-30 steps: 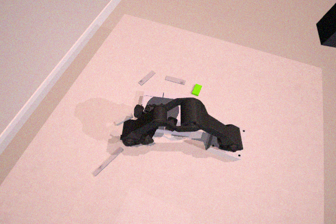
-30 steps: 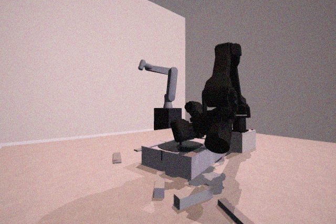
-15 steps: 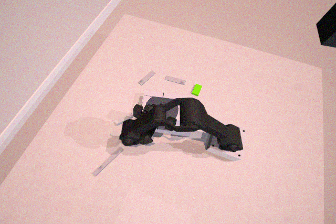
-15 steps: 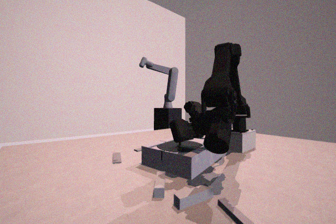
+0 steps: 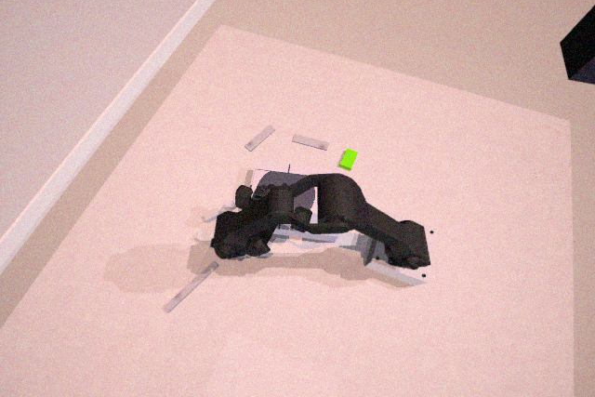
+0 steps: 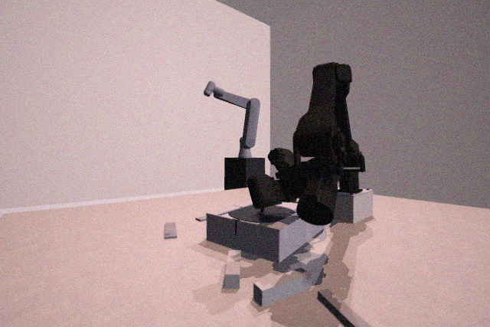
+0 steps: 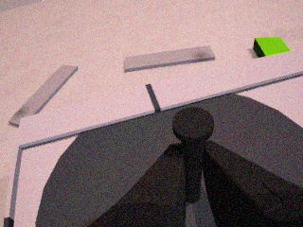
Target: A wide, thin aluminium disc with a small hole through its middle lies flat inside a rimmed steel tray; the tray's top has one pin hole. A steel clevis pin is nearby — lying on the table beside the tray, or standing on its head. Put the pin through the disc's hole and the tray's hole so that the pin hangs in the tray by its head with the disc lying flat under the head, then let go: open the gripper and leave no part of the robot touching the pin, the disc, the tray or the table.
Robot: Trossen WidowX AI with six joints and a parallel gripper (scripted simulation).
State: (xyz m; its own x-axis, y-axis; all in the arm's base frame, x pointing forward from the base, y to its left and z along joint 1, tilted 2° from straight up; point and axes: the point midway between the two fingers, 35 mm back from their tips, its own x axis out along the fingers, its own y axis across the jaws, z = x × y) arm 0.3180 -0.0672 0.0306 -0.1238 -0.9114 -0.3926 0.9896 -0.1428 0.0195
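Now: the steel pin 1 cm below my gripper tip. From my gripper tip the other things lie so: green block 17 cm to the right, 15 cm behind, 8 cm below; rimmed tray 4 cm below, 3 cm behind, 1 cm to the left; dark disc 3 cm below.
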